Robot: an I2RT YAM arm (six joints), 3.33 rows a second.
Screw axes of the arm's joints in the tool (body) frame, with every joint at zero. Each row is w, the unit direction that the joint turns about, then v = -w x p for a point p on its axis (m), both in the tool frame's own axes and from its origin. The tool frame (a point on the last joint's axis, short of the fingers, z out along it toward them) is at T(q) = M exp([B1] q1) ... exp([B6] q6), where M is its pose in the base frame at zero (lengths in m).
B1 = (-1, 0, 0, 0, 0.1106, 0)
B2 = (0, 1, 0, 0.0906, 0, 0.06)
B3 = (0, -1, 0, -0.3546, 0, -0.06)
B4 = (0, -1, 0, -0.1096, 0, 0)
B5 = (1, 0, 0, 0, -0.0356, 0)
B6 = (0, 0, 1, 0, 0, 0)
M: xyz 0.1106 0 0.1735 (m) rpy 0 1.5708 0 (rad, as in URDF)
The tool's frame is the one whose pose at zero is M.
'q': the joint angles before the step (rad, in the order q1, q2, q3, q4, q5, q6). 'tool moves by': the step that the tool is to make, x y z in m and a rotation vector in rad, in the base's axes. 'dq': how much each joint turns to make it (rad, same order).
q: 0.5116, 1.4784, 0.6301, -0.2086, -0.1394, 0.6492
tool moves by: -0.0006, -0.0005, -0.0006, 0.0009, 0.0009, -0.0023
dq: -0.0006, -0.0014, -0.0041, 0.0027, -0.0002, 0.0021
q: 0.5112, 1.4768, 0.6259, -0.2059, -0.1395, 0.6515
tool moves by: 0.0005, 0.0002, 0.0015, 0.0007, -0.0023, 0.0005
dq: -0.0003, -0.0026, 0.0044, -0.0048, 0.0001, -0.0009
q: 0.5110, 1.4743, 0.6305, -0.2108, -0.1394, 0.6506
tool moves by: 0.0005, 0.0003, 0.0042, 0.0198, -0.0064, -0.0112
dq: -0.0009, -0.0132, 0.0038, 0.0005, -0.0071, 0.0162
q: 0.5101, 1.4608, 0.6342, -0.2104, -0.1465, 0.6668
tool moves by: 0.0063, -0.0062, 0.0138, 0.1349, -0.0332, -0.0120
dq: -0.0470, -0.0451, -0.0034, 0.0565, -0.1058, 0.0285
